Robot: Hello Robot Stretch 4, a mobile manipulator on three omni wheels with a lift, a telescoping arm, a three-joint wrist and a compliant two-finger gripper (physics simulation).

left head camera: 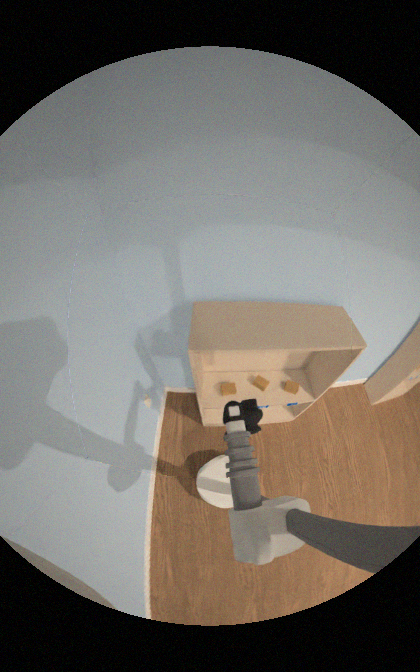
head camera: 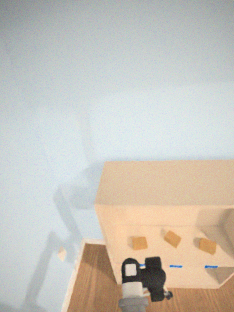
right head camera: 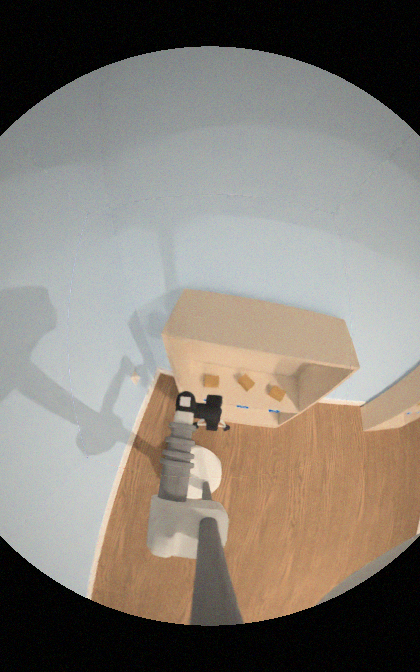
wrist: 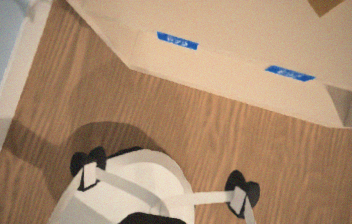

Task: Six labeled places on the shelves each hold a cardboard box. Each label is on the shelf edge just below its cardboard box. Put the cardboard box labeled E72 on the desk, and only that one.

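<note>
Three cardboard boxes stand on the shelf unit (head camera: pixel 160 182) (left head camera: pixel 275 325) (right head camera: pixel 265 322). The leftmost box, E72's (head camera: pixel 139 243) (left head camera: pixel 228 388) (right head camera: pixel 211 381), sits above the leftmost blue label (wrist: pixel 177 41), whose lettering is slanted and blurred; the gripper partly covers this label in the head view. The middle box (head camera: pixel 173 238) (left head camera: pixel 260 382) (right head camera: pixel 245 382) (wrist: pixel 325 6) shows a corner in the wrist view. My gripper (head camera: pixel 157 293) (right head camera: pixel 211 426) (wrist: pixel 166 172) is open and empty, in front of the unit's left part, tilted down over the floor. I cannot make out a desk.
The right box (head camera: pixel 208 246) (left head camera: pixel 291 386) (right head camera: pixel 276 392) shares the shelf. A second shelf unit (left head camera: pixel 395 370) (right head camera: pixel 390 405) stands farther right. The blue wall is close on the left. The round white base (left head camera: pixel 212 492) (right head camera: pixel 210 470) is below the arm. An unidentified grey surface (right head camera: pixel 375 570) shows lower right.
</note>
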